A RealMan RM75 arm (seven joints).
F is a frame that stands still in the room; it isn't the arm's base.
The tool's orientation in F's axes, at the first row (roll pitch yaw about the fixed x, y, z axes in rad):
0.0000, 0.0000, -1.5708
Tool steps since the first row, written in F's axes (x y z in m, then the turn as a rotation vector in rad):
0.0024, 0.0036, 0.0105, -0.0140, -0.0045, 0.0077
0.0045, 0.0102, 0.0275, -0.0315, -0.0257, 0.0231
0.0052, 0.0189, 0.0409, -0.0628, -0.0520, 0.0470
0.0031, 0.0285, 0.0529, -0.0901, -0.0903, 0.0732
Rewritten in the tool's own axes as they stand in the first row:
-0.0036, 0.0024, 0.0105, 0.0045, -0.0140, 0.0077
-0.0102, 0.0045, 0.0275, 0.0257, -0.0315, 0.0231
-0.0189, 0.0052, 0.0409, 0.0520, -0.0628, 0.0470
-0.0285, 0.0031, 0.0529, 0.0903, -0.0901, 0.0732

